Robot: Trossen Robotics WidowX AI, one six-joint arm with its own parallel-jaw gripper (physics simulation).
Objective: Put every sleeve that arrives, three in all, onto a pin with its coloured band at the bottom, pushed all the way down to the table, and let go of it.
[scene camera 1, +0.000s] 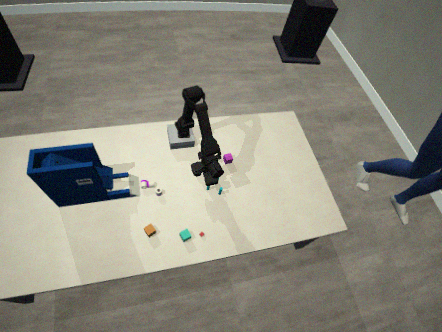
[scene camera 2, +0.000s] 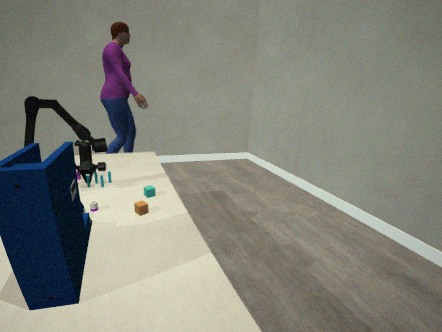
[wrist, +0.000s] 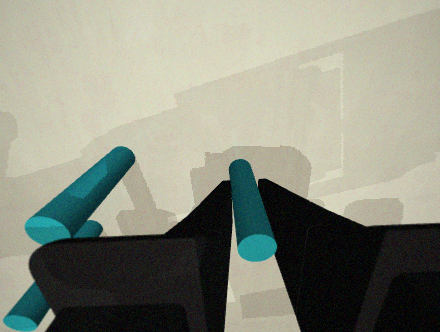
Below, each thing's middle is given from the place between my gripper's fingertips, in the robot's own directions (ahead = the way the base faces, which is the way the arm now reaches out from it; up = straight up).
Labels:
Now: hand 50 mm short of the blue feeder (scene camera 2: 51, 244), 540 mm to the left of it and 140 mm below it.

